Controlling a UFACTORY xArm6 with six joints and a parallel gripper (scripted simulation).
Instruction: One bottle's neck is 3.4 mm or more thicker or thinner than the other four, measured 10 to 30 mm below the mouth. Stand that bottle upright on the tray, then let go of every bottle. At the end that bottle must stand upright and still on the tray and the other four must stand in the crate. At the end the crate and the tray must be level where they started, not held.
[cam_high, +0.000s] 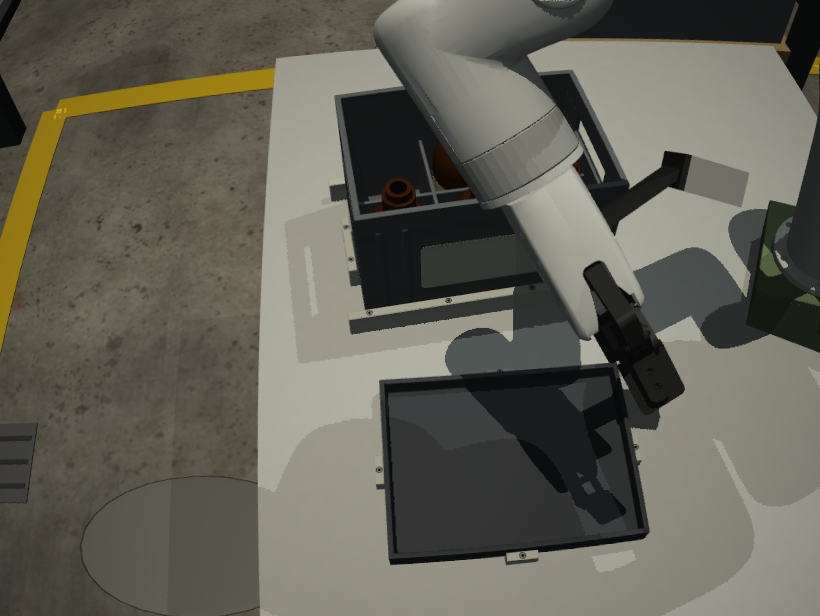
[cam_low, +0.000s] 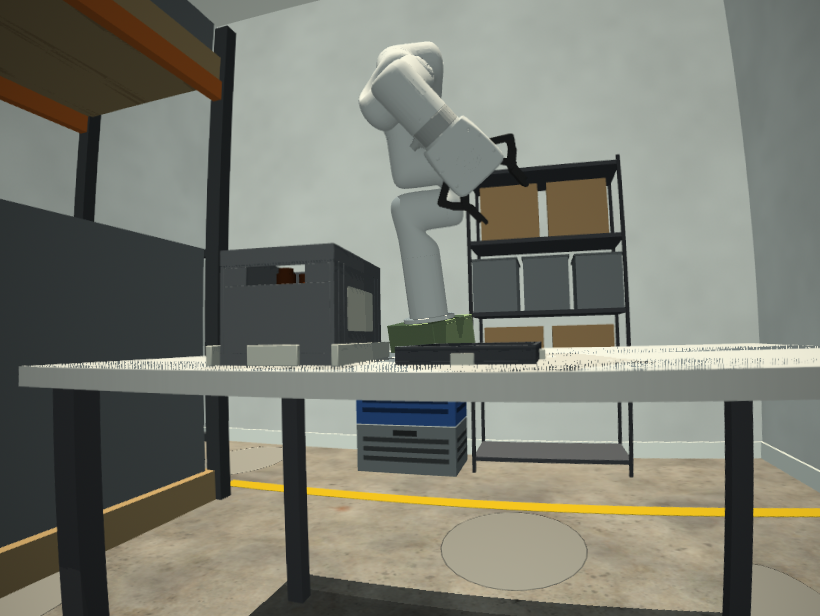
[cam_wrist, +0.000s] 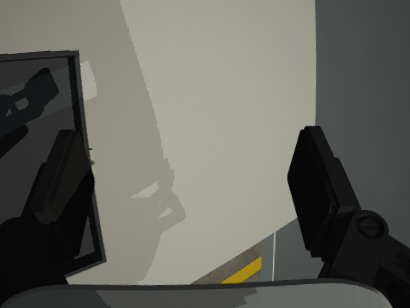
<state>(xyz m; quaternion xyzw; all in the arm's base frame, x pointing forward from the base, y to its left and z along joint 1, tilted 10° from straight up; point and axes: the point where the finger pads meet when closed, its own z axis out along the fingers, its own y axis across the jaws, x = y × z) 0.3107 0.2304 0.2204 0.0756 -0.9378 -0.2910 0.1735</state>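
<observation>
Right now my hand is 6 cm short of the dark crate, 33 cm to the left of it and 19 cm above it. Round my hand: glass bottle 2 cm behind, 38 cm to the right, 18 cm below; then dark tray 6 cm ahead, 4 cm to the right, 26 cm below.
</observation>
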